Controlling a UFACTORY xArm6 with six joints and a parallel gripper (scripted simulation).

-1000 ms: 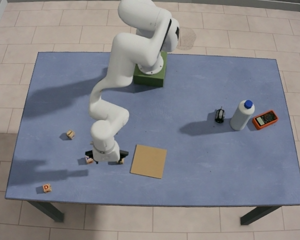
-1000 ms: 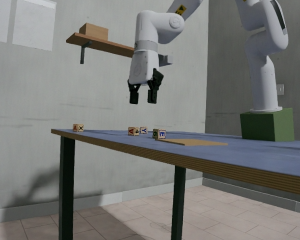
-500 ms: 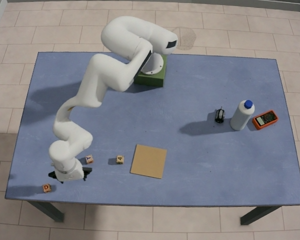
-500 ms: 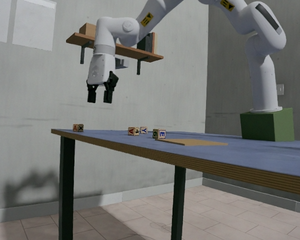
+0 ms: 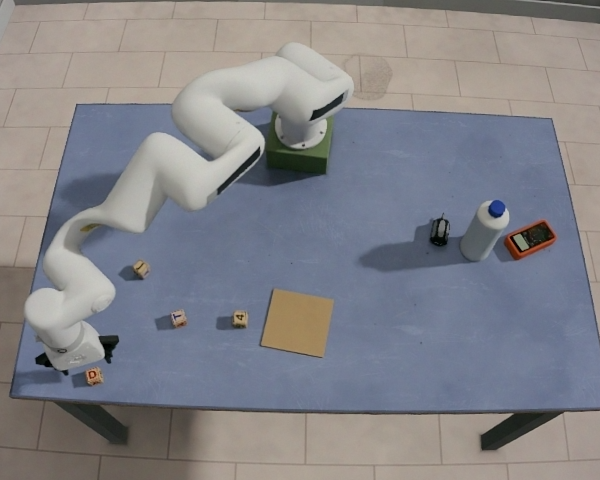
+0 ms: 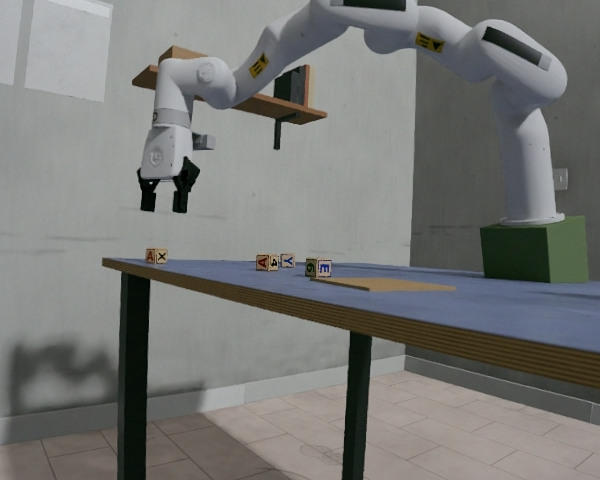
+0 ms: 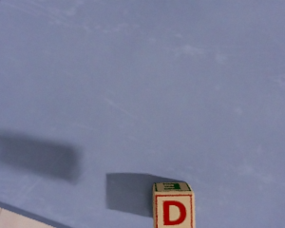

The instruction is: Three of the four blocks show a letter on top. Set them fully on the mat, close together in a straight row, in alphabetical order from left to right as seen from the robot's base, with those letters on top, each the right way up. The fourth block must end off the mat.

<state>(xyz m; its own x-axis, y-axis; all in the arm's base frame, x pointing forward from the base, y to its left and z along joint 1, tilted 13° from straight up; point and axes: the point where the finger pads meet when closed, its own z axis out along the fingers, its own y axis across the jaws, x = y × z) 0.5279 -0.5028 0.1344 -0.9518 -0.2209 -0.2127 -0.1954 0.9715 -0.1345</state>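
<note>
My gripper is now 10 mm to the left of the wooden block and 90 mm above it. Also, from my hand: black object 270 mm behind, 820 mm to the left, 90 mm below; tan mat 80 mm behind, 450 mm to the left, 110 mm below; orange multimeter 220 mm behind, 1050 mm to the left, 90 mm below.
</note>
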